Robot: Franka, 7 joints.
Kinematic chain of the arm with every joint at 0, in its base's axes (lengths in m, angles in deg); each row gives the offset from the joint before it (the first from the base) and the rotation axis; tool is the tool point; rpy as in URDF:
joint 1: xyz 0 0 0.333 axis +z
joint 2: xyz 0 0 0 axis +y
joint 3: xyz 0 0 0.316 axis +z
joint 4: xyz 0.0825 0 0 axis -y
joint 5: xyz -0.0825 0 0.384 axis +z
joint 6: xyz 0 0 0 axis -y
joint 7: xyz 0.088 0 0 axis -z
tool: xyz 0 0 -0.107 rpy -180 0 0
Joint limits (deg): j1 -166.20..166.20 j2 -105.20..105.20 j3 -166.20..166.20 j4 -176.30..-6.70 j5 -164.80..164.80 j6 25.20..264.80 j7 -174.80..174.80
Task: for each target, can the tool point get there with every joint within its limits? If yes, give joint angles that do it. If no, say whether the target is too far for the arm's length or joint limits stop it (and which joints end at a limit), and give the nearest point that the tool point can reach.
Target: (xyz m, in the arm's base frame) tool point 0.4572 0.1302 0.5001
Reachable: yes | joints -85.70 -41.75 99.50 -110.14 -57.22 53.69 -81.98
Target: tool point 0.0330 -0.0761 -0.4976
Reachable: no: joint limits stop it (at a limit: joint 2) | nearest point 0.0520 -0.1199 -0.3384 | short by 0.166 m
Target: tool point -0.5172 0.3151 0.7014
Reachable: yes | joints 38.99 -21.93 86.49 -95.20 126.07 90.23 140.25
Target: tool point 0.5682 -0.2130 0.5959
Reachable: yes | joints -93.64 68.61 104.26 -108.43 133.71 122.04 -4.48
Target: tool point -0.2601 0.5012 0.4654
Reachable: yes | joints -94.03 -14.95 -139.63 -94.21 -25.64 74.59 -136.06
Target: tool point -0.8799 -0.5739 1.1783
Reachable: no: too far | nearest point -0.5598 -0.3651 0.8708 | short by 0.490 m
